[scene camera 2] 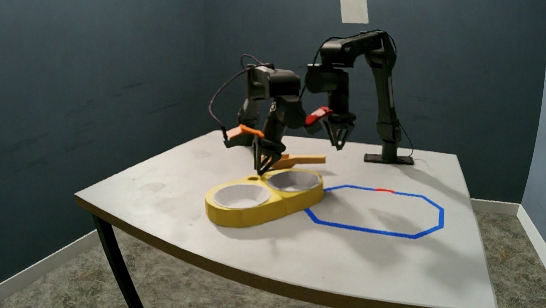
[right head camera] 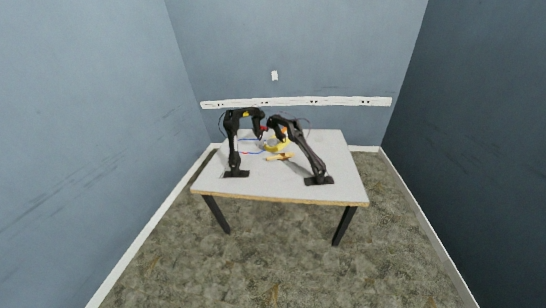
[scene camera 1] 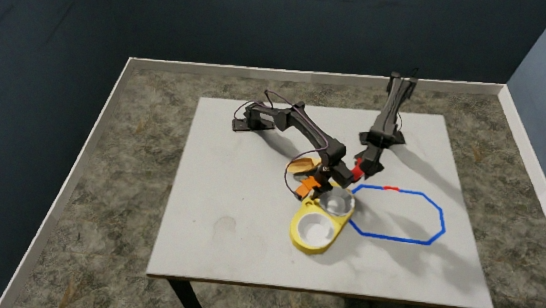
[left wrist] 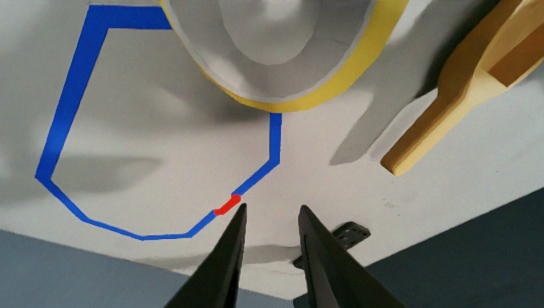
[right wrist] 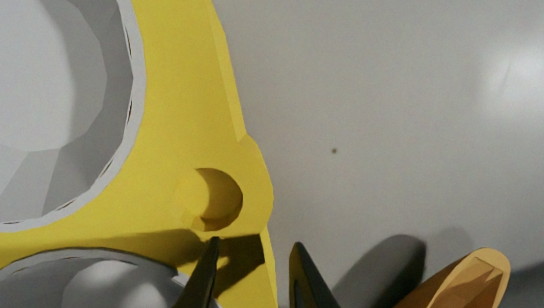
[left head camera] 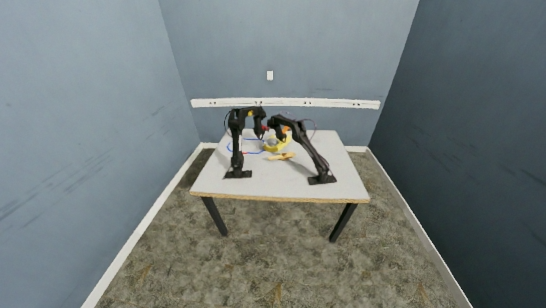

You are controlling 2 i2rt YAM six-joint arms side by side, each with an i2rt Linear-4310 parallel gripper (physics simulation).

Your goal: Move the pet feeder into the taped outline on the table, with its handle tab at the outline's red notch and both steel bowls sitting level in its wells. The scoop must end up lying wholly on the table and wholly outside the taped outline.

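Frame: origin at the left arm's base, x right, y ahead, z up, level; metres.
Seen in the pictures: left gripper, between the fingertips: (scene camera 2: 336, 148) (right head camera: 259, 139) (scene camera 1: 362, 176) (left wrist: 273, 210) (left head camera: 259, 139); right gripper, between the fingertips: (scene camera 2: 257, 172) (right head camera: 283, 141) (scene camera 1: 309, 196) (right wrist: 256, 246) (left head camera: 283, 142); left arm's base, origin of its link: (scene camera 2: 388, 160) (right head camera: 236, 174) (left head camera: 238, 174); right arm's base, origin of its link: (scene camera 2: 248, 143) (right head camera: 318, 181) (scene camera 1: 253, 124) (left head camera: 321, 180).
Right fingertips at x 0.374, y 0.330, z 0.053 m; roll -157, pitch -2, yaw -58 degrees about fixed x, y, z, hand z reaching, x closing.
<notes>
Pixels of each thing's top centre, then the offset from my right fingertips to it. "*": a spot on its surface instead.
- yellow feeder, centre of its top: (right wrist: 72, 230) (scene camera 2: 265, 186) (scene camera 1: 322, 212) (right head camera: 278, 138) (left head camera: 277, 139) dx -0.045, dy +0.068, dz -0.007 m
- blue outline, a spot on its surface: (left wrist: 67, 110) (scene camera 2: 361, 228) (scene camera 1: 391, 237) * dx -0.303, dy +0.160, dz -0.052 m
- red notch, a spot on its surface: (left wrist: 228, 205) (scene camera 1: 391, 188) * dx -0.356, dy -0.060, dz -0.052 m
- scoop, centre of its top: (left wrist: 496, 80) (scene camera 2: 289, 155) (scene camera 1: 313, 161) (right head camera: 280, 155) (left head camera: 281, 155) dx -0.037, dy -0.179, dz -0.006 m
The yellow feeder (scene camera 1: 310, 248) (scene camera 2: 240, 216) (right wrist: 185, 100) stands slanted, one end over the near end of the blue outline (scene camera 1: 395, 239) (scene camera 2: 370, 231) (left wrist: 67, 110). Its holed handle tab (right wrist: 257, 185) points away from the red notch (scene camera 1: 391, 188) (left wrist: 228, 205). Both bowls (scene camera 1: 316, 230) (scene camera 2: 294, 181) sit in its wells and look level. The scoop (scene camera 2: 310, 159) (left wrist: 435, 120) lies on the table behind the feeder, outside the outline. My right gripper (scene camera 2: 260, 172) (right wrist: 256, 246) is slightly open and empty, close above the handle tab. My left gripper (scene camera 2: 340, 147) (left wrist: 273, 210) is slightly open and empty, above the table behind the feeder's outline end.
In scene camera 1, the right forearm reaches over the scoop toward the feeder, and the two wrists are close together. The left arm's base plate (scene camera 2: 389, 159) stands behind the outline. The table's front edge (scene camera 2: 200, 260) runs in front of the feeder.
</notes>
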